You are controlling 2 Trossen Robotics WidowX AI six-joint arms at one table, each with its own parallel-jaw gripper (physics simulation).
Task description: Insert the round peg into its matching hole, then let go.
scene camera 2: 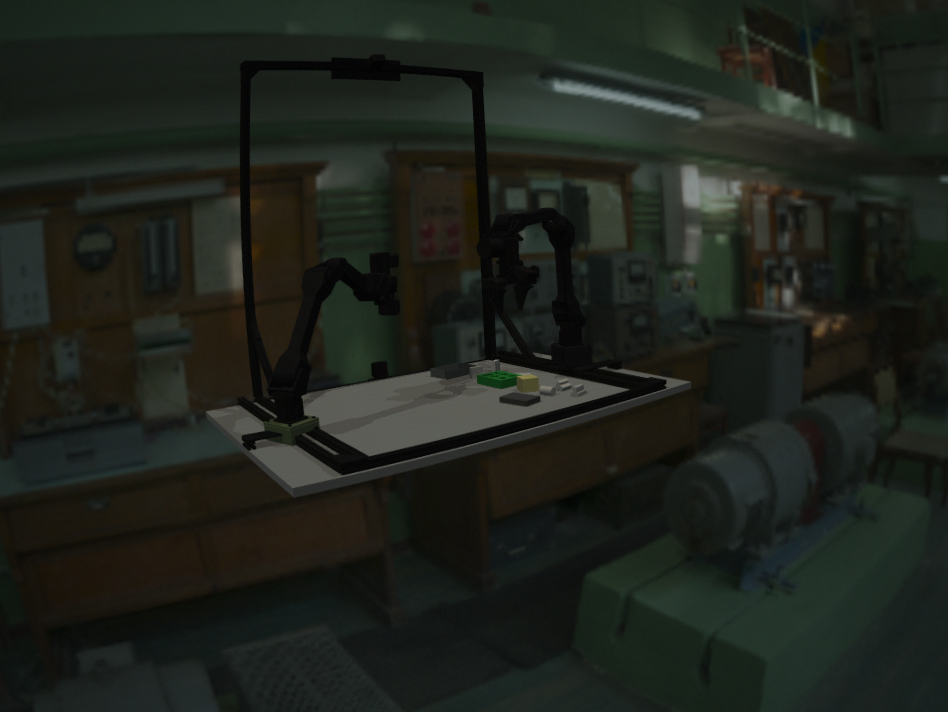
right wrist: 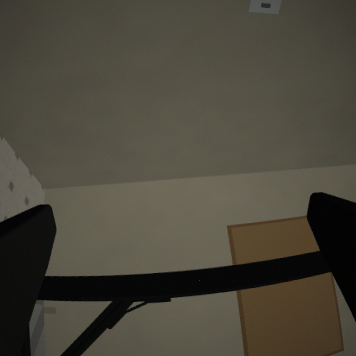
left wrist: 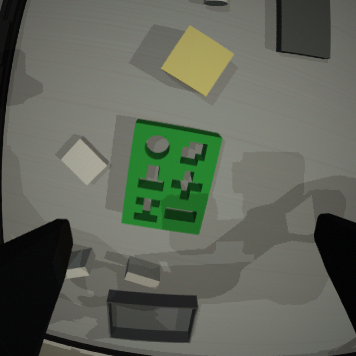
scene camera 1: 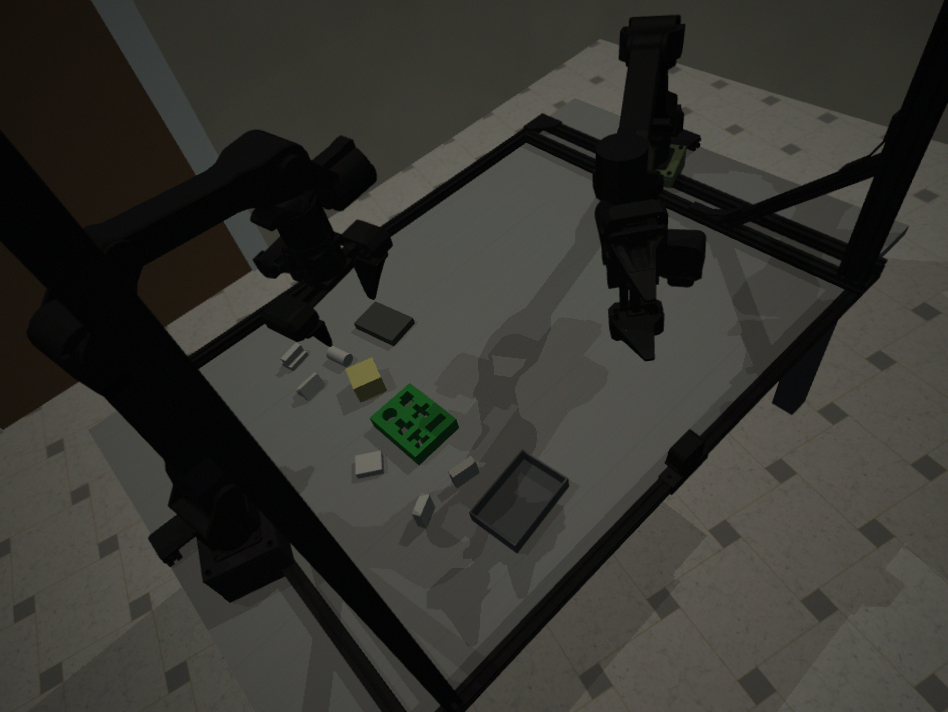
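The round peg, a light cylinder (scene camera 1: 339, 355) (scene camera 2: 547, 390), lies on its side beside the yellow block; part of it shows at the top edge of the left wrist view (left wrist: 216, 2). The green board (scene camera 1: 388, 427) (scene camera 2: 490, 380) (left wrist: 167, 167) lies on the table with its holes up. Its round hole (scene camera 1: 389, 414) (left wrist: 157, 146) holds no peg. My left gripper (scene camera 1: 350, 320) (left wrist: 197, 231) is open and empty, above the table; its height over the peg is hard to tell. My right gripper (scene camera 1: 650, 328) (right wrist: 183, 213) is open and empty, far from the board and peg.
A yellow block (scene camera 1: 365, 378) (left wrist: 197, 60) stands between peg and board. Light pieces (scene camera 1: 293, 355) (scene camera 1: 309, 385) lie near the peg; others (scene camera 1: 368, 463) (scene camera 1: 422, 508) (scene camera 1: 463, 471) lie around the board. A dark slab (scene camera 1: 384, 322) (left wrist: 303, 27) and a dark tray (scene camera 1: 496, 482) (left wrist: 152, 297) are on the table.
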